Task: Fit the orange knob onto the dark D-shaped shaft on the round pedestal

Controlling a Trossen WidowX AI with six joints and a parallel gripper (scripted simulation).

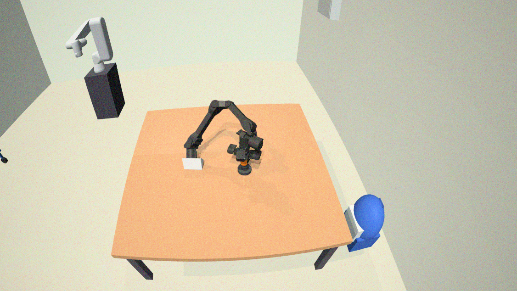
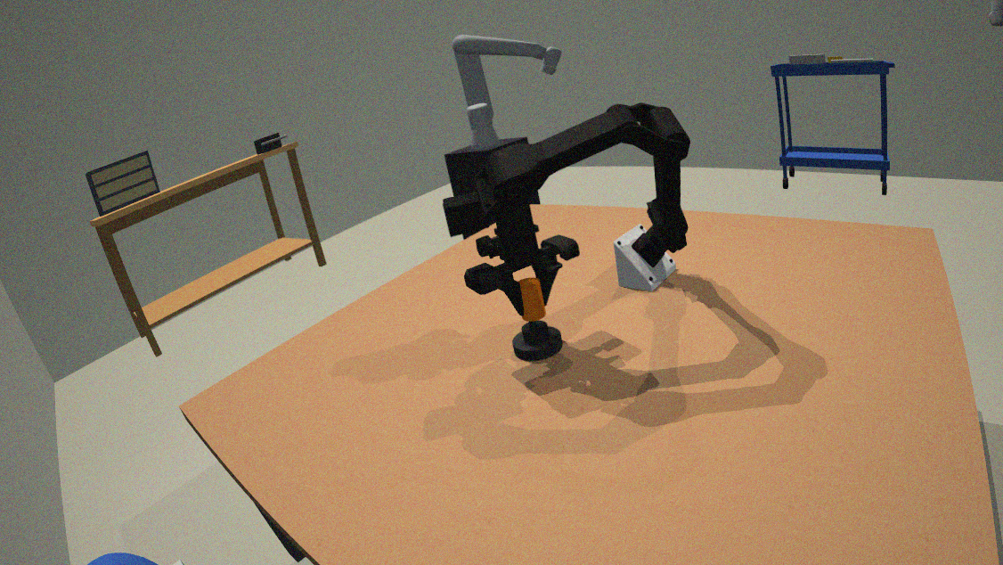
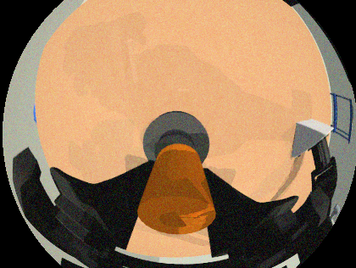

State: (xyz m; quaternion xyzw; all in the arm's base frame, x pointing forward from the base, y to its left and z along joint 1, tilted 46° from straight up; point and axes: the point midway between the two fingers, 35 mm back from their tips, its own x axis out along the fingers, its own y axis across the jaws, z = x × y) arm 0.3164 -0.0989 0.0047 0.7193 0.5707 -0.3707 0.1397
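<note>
Now: gripper tip 20 mm below the orange knob. The rest, counted from my gripper tip: dark round pedestal 40 mm below.
</note>
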